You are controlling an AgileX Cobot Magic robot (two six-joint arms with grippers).
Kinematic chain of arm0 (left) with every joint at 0, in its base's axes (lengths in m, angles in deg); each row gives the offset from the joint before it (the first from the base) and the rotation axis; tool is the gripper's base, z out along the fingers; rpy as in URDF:
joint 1: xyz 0 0 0.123 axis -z
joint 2: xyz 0 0 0 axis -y
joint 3: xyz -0.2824 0 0.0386 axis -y
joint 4: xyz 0.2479 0 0.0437 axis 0.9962 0 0.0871
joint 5: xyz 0 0 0 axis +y
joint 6: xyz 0.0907 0 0.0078 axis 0.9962 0 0.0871
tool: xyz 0 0 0 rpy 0 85 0
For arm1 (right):
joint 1: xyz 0 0 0.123 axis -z
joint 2: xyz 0 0 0 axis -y
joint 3: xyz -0.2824 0 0.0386 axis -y
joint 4: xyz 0.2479 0 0.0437 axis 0.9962 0 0.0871
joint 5: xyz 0 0 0 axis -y
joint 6: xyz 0.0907 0 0.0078 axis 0.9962 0 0.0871
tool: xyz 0 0 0 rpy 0 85 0
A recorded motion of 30 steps. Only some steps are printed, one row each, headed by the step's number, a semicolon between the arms.
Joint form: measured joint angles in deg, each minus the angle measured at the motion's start. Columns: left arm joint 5, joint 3, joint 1, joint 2, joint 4, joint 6; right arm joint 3, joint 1, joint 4, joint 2, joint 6, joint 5.
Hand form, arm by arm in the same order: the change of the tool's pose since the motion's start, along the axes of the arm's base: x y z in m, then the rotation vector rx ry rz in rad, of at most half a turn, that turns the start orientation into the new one. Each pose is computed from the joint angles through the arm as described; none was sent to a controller.
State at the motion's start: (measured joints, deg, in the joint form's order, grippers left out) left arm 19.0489 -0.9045 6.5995 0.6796 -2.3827 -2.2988; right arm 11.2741 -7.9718 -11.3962 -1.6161 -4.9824 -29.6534
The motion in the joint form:
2: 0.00 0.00 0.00 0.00 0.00 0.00; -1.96 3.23 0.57 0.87 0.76 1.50
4: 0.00 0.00 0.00 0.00 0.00 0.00; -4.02 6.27 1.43 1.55 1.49 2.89
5: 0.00 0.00 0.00 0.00 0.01 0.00; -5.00 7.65 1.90 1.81 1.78 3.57
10: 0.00 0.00 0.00 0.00 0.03 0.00; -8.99 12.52 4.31 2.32 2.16 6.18
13: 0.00 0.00 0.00 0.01 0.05 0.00; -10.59 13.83 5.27 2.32 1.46 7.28
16: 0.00 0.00 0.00 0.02 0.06 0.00; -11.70 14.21 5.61 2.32 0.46 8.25
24: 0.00 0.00 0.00 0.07 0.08 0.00; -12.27 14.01 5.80 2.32 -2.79 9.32
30: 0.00 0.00 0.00 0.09 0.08 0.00; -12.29 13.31 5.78 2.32 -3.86 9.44
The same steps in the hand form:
2: 0.0000 0.0000 0.0000 0.0000 0.0000 0.0000; 0.0008 -0.0016 -0.0083 0.0220 -0.0055 -0.0523
4: 0.0000 0.0000 0.0000 0.0000 0.0000 0.0000; 0.0019 -0.0029 -0.0175 0.0478 -0.0047 -0.1010
5: 0.0000 0.0000 0.0000 0.0002 0.0000 0.0000; 0.0025 -0.0036 -0.0220 0.0602 -0.0039 -0.1227
10: 0.0000 0.0000 0.0000 0.0005 -0.0001 0.0000; 0.0052 -0.0056 -0.0409 0.1065 0.0103 -0.1963
13: 0.0000 0.0000 0.0000 0.0008 -0.0003 0.0001; 0.0064 -0.0061 -0.0486 0.1111 0.0189 -0.2120
16: 0.0000 0.0000 0.0000 0.0010 -0.0005 0.0001; 0.0072 -0.0062 -0.0536 0.1001 0.0222 -0.2118
24: -0.0001 0.0000 0.0001 0.0012 -0.0014 0.0001; 0.0079 -0.0058 -0.0553 0.0483 0.0166 -0.1912
30: -0.0001 0.0001 0.0001 0.0012 -0.0017 0.0001; 0.0081 -0.0052 -0.0553 0.0298 0.0160 -0.1740

